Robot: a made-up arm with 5 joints.
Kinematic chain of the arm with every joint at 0, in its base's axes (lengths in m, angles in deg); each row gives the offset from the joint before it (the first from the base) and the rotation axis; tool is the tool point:
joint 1: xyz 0 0 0.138 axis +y
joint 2: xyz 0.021 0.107 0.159 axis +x
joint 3: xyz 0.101 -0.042 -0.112 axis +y
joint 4: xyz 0.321 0 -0.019 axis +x
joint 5: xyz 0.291 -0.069 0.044 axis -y
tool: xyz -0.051 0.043 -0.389
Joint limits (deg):
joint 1: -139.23..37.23
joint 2: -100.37..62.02
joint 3: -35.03..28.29
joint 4: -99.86..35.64
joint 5: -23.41..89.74
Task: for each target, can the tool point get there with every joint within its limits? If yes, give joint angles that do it. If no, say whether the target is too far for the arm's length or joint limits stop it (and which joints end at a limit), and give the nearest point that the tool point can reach.
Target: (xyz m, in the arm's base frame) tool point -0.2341 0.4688 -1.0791
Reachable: no: joint limits stop it (at a limit: joint 1, joint 3) | nearest point 0.1420 0.3186 -0.7027 | short by 0.553 m
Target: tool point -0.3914 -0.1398 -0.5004
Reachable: no: joint limits stop it (at a limit: joint 1, joint 3) | nearest point 0.0231 -0.0641 -0.4670 | short by 0.423 m
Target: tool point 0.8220 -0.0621 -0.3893
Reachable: yes | joints 21.99 -19.18 -2.89 3.99 40.05
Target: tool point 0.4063 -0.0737 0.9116
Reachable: yes | joints -44.90 -70.33 -27.40 -14.96 8.80
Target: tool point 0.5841 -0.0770 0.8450
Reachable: yes | joints -42.40 -5.29 -28.89 -19.99 23.35
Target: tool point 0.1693 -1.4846 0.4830
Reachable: no: too far | nearest point 0.2606 -0.6561 0.6691 | short by 0.854 m
